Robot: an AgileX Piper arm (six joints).
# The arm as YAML. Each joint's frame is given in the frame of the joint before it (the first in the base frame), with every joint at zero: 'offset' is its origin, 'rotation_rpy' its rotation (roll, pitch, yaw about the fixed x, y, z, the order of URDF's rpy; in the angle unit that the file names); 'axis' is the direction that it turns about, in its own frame. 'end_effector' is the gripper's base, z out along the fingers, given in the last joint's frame.
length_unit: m
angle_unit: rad
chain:
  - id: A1
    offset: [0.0, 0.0, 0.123]
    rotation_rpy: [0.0, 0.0, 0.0]
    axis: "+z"
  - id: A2
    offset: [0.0, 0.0, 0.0]
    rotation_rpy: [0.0, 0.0, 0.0]
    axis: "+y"
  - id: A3
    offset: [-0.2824, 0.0, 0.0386]
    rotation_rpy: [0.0, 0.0, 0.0]
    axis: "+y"
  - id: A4
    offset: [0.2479, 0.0, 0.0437]
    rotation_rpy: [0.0, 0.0, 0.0]
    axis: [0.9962, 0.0, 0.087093]
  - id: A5
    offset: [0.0, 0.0, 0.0]
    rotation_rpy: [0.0, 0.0, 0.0]
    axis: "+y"
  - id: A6
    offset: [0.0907, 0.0, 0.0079]
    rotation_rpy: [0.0, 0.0, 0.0]
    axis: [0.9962, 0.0, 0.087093]
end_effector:
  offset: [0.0, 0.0, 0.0]
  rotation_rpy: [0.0, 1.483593, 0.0]
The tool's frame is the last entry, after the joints.
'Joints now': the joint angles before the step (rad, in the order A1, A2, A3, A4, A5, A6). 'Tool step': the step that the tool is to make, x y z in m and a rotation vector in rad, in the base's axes. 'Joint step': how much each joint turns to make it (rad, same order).
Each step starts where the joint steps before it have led.
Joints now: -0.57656 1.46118 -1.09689 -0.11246 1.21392 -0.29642
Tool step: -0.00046 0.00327 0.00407 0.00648 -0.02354 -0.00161
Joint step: 0.00341 -0.01528 -0.00095 0.01892 -0.00001 -0.00001
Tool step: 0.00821 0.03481 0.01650 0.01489 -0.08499 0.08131
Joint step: 0.11730 -0.06598 -0.00002 0.05305 0.00085 0.02411
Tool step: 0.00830 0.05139 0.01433 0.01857 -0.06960 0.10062
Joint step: 0.20164 -0.05917 -0.00001 0.02336 0.00299 0.09878
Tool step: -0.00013 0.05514 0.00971 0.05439 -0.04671 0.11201
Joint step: 0.22010 -0.04173 0.00004 0.03575 0.00315 0.10686
